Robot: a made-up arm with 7 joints.
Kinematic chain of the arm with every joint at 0, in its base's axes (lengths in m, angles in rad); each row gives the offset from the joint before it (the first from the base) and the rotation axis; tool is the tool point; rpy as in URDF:
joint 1: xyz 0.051 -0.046 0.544 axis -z
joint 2: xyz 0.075 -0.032 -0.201 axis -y
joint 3: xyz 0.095 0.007 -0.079 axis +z
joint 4: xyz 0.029 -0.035 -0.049 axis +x
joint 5: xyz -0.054 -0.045 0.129 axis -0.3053 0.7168 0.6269
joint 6: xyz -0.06 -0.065 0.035 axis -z
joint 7: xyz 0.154 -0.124 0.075 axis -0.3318 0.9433 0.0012
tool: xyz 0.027 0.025 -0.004 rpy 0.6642 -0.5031 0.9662
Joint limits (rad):
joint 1: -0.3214..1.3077
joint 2: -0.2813..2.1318
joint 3: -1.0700..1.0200
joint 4: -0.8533..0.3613
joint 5: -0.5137..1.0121
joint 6: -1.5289..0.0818
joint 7: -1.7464..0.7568
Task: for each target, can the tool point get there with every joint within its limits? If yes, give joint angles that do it. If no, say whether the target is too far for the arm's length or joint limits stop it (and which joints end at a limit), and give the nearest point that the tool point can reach.
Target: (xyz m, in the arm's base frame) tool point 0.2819 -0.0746 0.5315
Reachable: yes | joints -0.1117 -0.0272 -0.2764 -0.5786 -0.3700 -0.5003 -0.7941
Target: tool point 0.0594 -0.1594 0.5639
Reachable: yes | joints 0.2618 1.5695 -0.8049 -0.2351 0.7396 -0.7749 -1.1133
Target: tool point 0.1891 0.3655 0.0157
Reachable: no: joint limits stop it (at a limit: joint 1, joint 2, joint 4, joint 5, joint 6) | nearest point 0.2102 0.1551 0.2040 | short by 0.283 m
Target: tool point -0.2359 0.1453 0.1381
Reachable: no: joint limits stop it (at a limit: joint 1, joint 4, joint 5, joint 6) | nearest point -0.1466 0.0427 0.2130 | short by 0.155 m
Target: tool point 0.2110 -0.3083 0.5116
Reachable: yes | joints 0.7209 0.0486 -0.6073 -0.7605 0.2902 -0.1016 -0.9463
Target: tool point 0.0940 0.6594 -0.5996
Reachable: no: too far | nearest point 0.2153 0.1521 0.2008 | short by 0.955 m
